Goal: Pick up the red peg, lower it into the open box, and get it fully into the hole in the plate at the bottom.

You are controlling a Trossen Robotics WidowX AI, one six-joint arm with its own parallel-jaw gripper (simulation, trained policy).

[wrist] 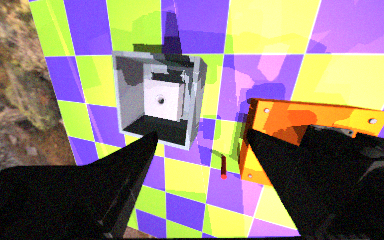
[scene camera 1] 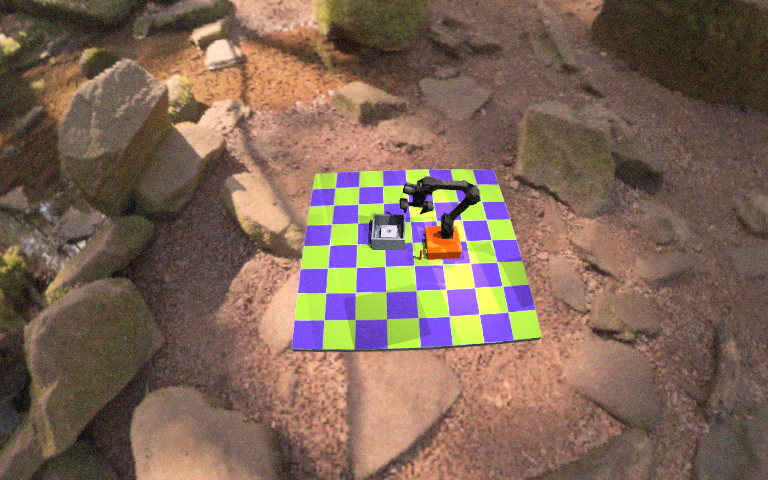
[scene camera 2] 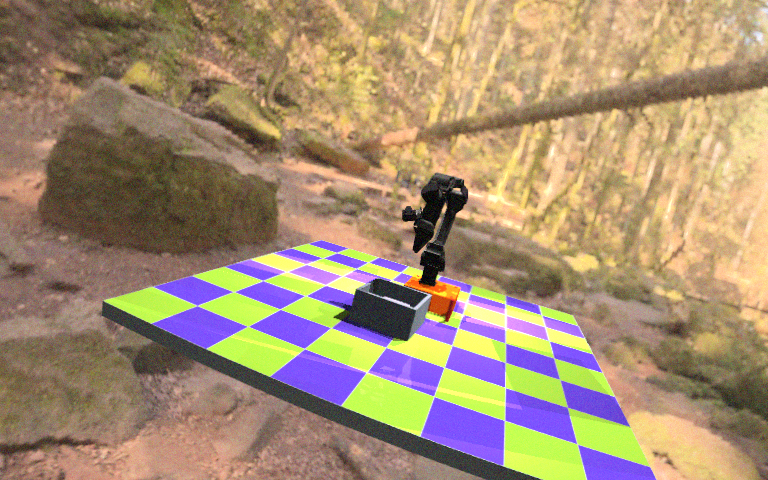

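I can see my gripper (scene camera 2: 414, 252), and the wrist view has the gripper too (wrist: 202, 134). A grey box (scene camera 1: 378, 243) is here as well, and I find the box again in the wrist view (wrist: 130, 68).
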